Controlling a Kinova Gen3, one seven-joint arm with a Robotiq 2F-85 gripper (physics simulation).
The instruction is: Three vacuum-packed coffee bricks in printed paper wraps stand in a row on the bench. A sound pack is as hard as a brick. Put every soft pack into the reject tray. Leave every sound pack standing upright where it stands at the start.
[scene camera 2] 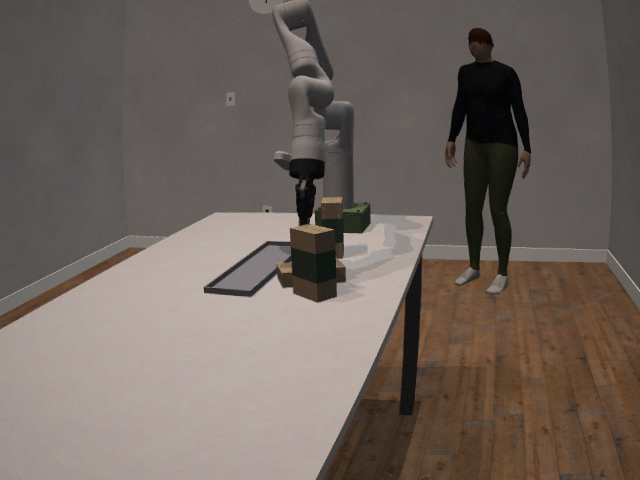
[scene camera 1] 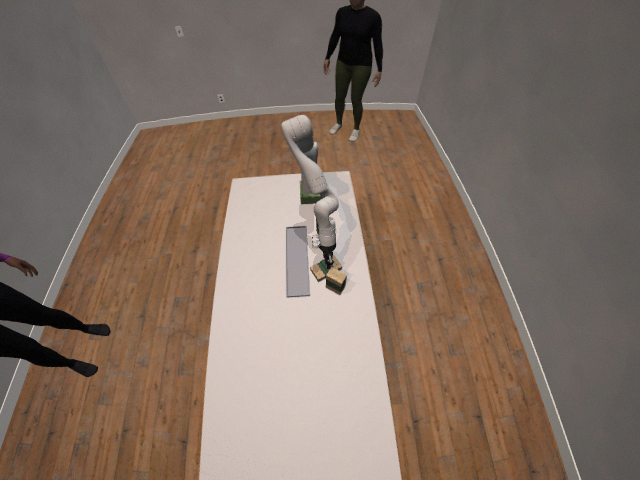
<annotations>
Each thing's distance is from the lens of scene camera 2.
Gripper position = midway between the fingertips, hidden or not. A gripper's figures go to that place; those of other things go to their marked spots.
my gripper (scene camera 2: 303, 235): 128 cm
coffee pack (scene camera 2: 313, 254): 119 cm
</annotations>
